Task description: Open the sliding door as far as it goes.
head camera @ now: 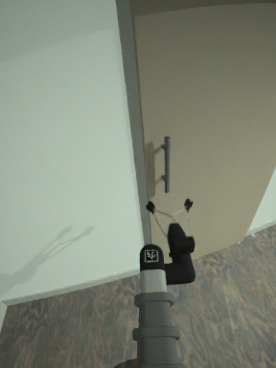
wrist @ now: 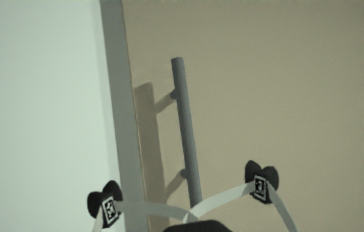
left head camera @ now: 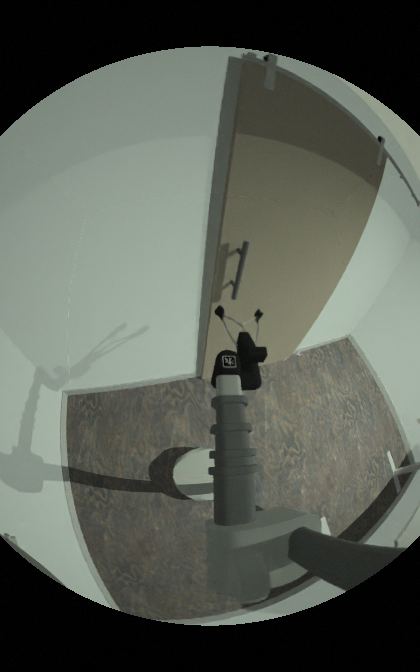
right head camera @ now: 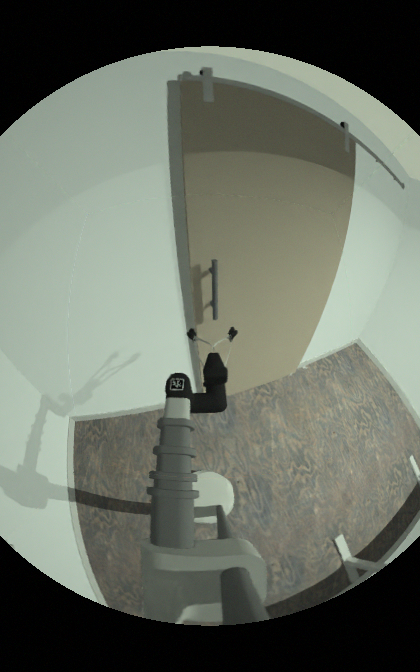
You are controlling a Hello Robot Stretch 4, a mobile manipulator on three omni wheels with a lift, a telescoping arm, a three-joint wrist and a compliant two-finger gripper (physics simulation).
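Seen in the pictures: gripper, fingertip midpoint: (head camera: 168, 201) (wrist: 183, 184) (left head camera: 238, 308) (right head camera: 211, 328); robot's base, origin of the base link: (left head camera: 201, 472) (right head camera: 204, 495).
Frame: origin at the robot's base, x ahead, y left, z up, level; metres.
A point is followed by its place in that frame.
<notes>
The tan sliding door (head camera: 215, 100) @(x 0.945, y -0.361, z 1.397 m) (left head camera: 300, 210) @(x 0.947, y -0.370, z 1.451 m) (right head camera: 275, 225) @(x 0.956, y -0.404, z 1.411 m) (wrist: 280, 90) @(x 0.949, y -0.376, z 1.197 m) hangs upright, its left edge along a grey vertical strip. Its grey bar handle (head camera: 167, 164) @(x 0.805, y -0.105, z 1.140 m) (left head camera: 240, 270) @(x 0.804, y -0.107, z 1.135 m) (right head camera: 215, 290) @(x 0.806, y -0.110, z 1.131 m) (wrist: 185, 120) @(x 0.804, y -0.106, z 1.144 m) stands upright near that left edge, on two short posts. My gripper (head camera: 170, 205) @(x 0.622, y -0.085, z 1.066 m) (left head camera: 239, 313) @(x 0.622, y -0.085, z 1.066 m) (right head camera: 212, 334) @(x 0.622, y -0.085, z 1.066 m) (wrist: 183, 184) @(x 0.622, y -0.085, z 1.066 m) is open, its fingers wide apart with nothing between them. In the head views the fingertips show just below the handle's lower end. In the wrist view the handle's lower part lies between the two fingertips, farther off. The handle's bottom end is hidden behind the gripper there.
A grey strip (head camera: 132, 100) @(x 0.884, y 0.034, z 1.430 m) (wrist: 117, 100) @(x 0.882, y 0.041, z 1.214 m) runs between the door and the pale wall (head camera: 60, 150) @(x 0.801, y 0.389, z 1.264 m) (wrist: 50, 100) @(x 0.858, y 0.178, z 1.229 m) on the left. A top rail (left head camera: 325, 97) (right head camera: 295, 97) reaches right beyond the door, past pale wall. Patterned floor (left head camera: 310, 425) @(x 0.319, y -1.056, z -0.028 m) (right head camera: 300, 450) @(x 0.281, y -0.819, z -0.028 m) lies below.
</notes>
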